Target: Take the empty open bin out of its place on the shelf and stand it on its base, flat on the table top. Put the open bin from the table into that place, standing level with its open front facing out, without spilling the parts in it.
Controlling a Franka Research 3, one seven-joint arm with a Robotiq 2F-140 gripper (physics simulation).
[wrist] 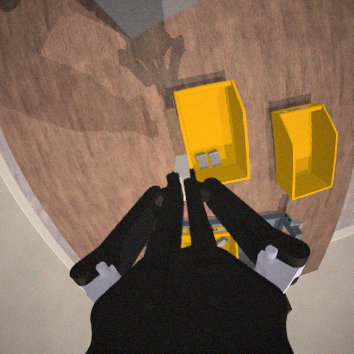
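A yellow open bin with two small grey parts at its lower end is on the wooden table top, near the middle of the view. A second yellow open bin is on the table at the right; no parts show in it. The grey-blue shelf shows partly at the bottom, behind the fingers. My gripper is shut with nothing between its fingers. Its tips show at the lower left edge of the first bin; their height above the table is hard to tell.
Another yellow bin with a grey part shows partly at the shelf, below the first bin and partly hidden by my gripper. A grey surface shows at the top edge. The table's curved edge runs down the left side. The arm's shadow falls at upper left.
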